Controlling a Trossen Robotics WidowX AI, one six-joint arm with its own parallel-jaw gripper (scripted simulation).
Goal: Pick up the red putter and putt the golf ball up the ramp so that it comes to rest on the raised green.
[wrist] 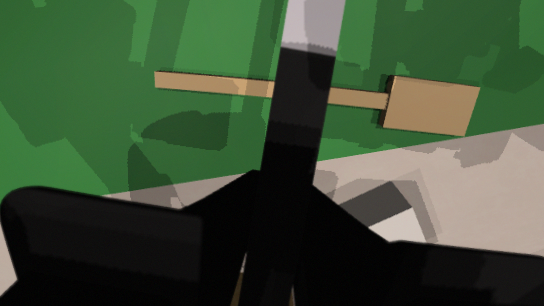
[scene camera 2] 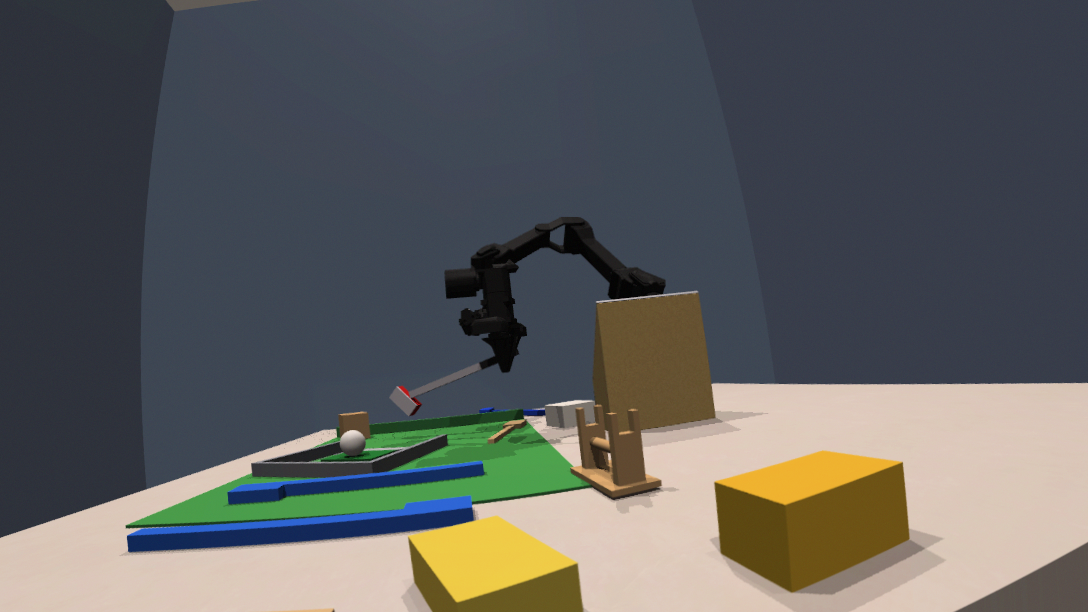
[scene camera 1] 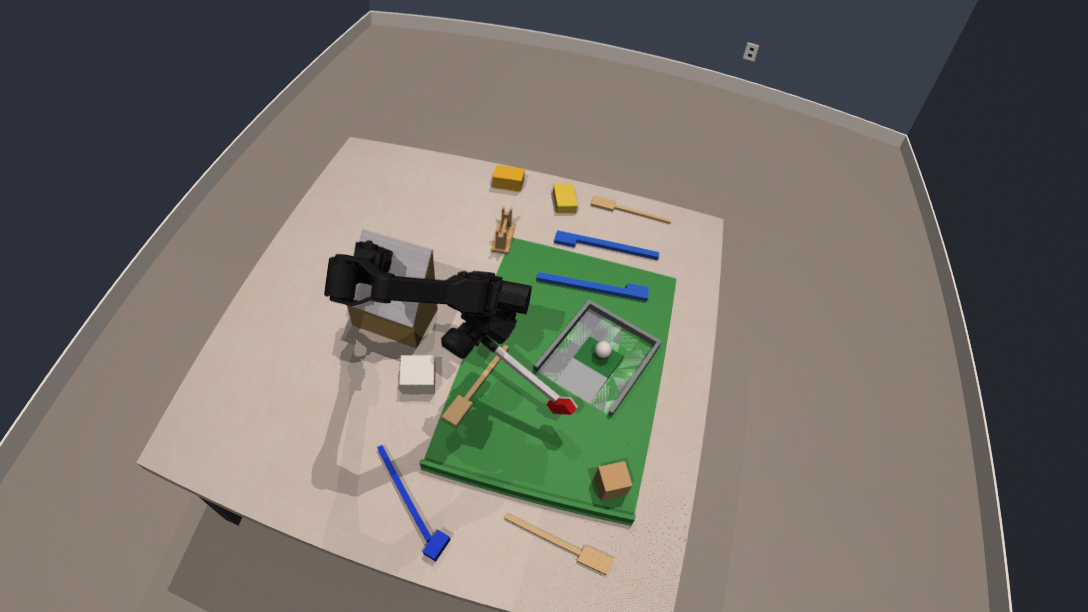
Labels:
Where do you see a cube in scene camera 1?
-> At 612, 480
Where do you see a white block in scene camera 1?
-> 417, 373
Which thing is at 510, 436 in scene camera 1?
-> A green mat.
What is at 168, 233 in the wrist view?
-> The gripper.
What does the gripper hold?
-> A red putter.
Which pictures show the gripper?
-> The wrist view, scene camera 2 and scene camera 1: all of them.

